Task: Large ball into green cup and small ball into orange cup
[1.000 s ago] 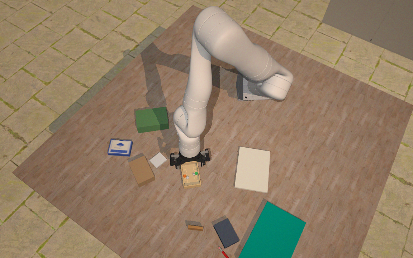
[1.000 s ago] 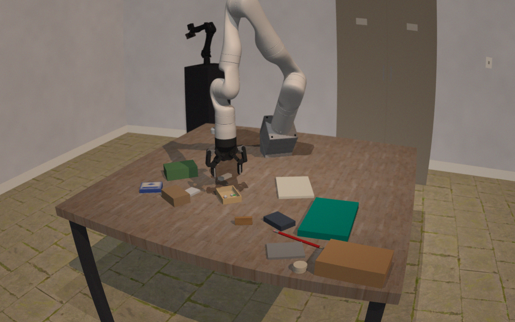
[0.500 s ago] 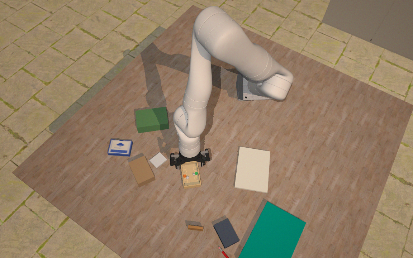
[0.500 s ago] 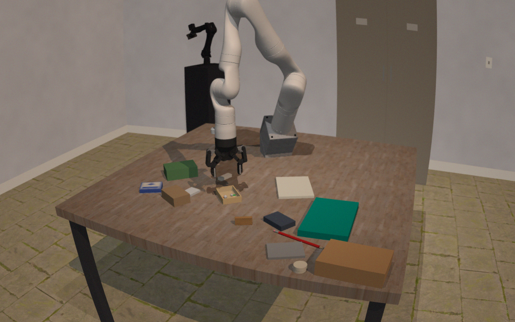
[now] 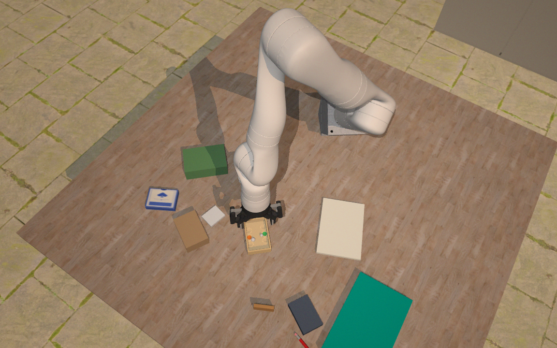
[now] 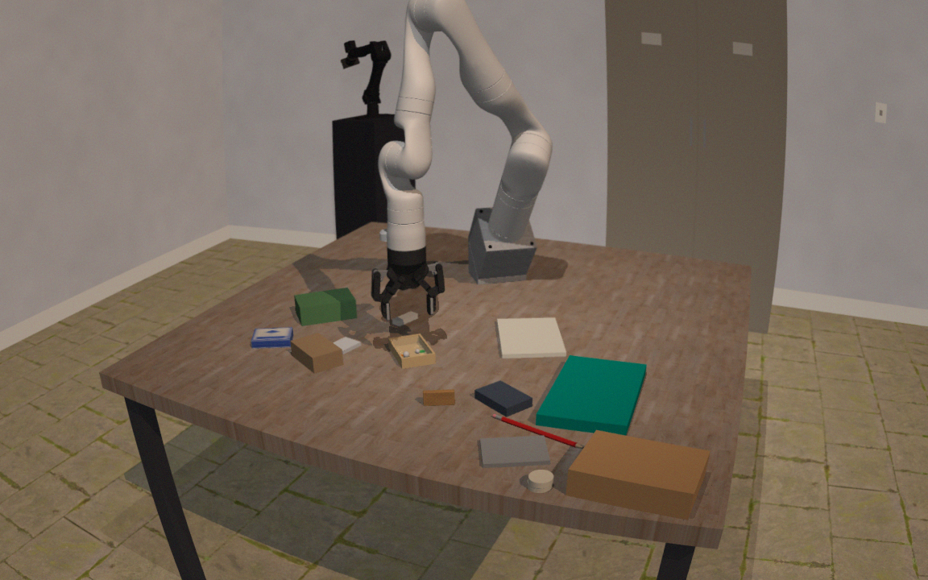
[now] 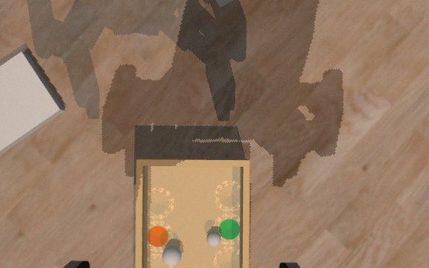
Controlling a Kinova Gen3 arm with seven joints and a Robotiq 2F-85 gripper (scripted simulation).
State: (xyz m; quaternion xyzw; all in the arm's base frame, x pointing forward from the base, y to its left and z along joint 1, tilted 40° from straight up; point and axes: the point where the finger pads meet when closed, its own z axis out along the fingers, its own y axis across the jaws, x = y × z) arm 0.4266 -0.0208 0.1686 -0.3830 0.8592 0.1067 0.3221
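Now: hand 9 cm above the wooden puzzle box. The rest, counted from my hand: white tile (14 cm to the right, 9 cm below, 5 cm ahead); brown block (14 cm to the right, 14 cm ahead, 7 cm below); cream slab (21 cm behind, 16 cm to the left, 9 cm below).
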